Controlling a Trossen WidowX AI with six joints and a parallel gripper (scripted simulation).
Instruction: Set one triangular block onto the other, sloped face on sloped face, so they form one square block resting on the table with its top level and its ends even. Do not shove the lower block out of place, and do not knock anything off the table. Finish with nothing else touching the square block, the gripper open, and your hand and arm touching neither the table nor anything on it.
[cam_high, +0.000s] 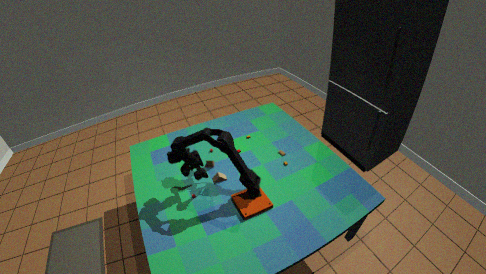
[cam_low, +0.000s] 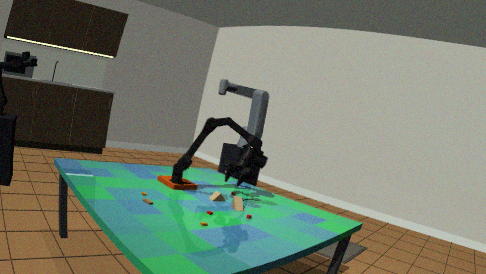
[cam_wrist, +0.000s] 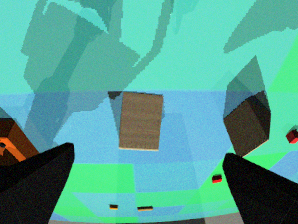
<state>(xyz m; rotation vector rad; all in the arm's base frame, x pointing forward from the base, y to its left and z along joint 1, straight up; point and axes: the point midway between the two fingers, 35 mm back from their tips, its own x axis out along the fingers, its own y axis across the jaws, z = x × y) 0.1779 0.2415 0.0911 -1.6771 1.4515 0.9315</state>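
Now: gripper tip 10 mm short of the tan triangular block, 70 mm to the left of it and 70 mm above it. Round my gripper tip: tan piece 100 mm ahead, 510 mm to the right, 90 mm below.
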